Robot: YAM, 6 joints.
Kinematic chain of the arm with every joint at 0, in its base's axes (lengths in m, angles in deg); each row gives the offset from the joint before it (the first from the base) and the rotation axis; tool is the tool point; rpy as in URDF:
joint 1: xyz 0 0 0.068 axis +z
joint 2: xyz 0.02 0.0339 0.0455 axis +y
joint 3: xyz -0.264 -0.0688 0 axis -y
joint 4: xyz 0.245 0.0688 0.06 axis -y
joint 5: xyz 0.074 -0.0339 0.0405 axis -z
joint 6: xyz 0.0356 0 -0.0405 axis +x
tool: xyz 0 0 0 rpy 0 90 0
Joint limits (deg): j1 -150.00..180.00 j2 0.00..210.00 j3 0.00..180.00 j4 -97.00..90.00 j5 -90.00..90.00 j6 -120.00..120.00
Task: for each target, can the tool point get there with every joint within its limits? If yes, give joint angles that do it. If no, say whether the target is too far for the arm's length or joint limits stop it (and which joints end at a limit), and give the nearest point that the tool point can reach.
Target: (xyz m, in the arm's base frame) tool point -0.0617 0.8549 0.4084
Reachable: no: too far | nearest point -0.0439 0.6087 0.3214 | short by 0.262 m
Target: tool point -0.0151 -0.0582 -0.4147
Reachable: no: joint limits stop it (at a limit: joint 2) | nearest point -0.0234 -0.0902 -0.3452 | short by 0.077 m
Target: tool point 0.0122 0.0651 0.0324
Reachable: yes | joints 70.93 135.40 23.53 -59.25 -15.92 -48.00
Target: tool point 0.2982 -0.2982 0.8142
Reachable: no: too far | nearest point 0.2342 -0.2342 0.6564 | short by 0.182 m
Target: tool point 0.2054 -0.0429 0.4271
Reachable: yes | joints -12.05 55.42 65.75 -13.83 -1.54 -71.92
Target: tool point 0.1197 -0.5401 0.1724
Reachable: yes | joints -75.51 141.60 99.92 48.90 32.73 11.26
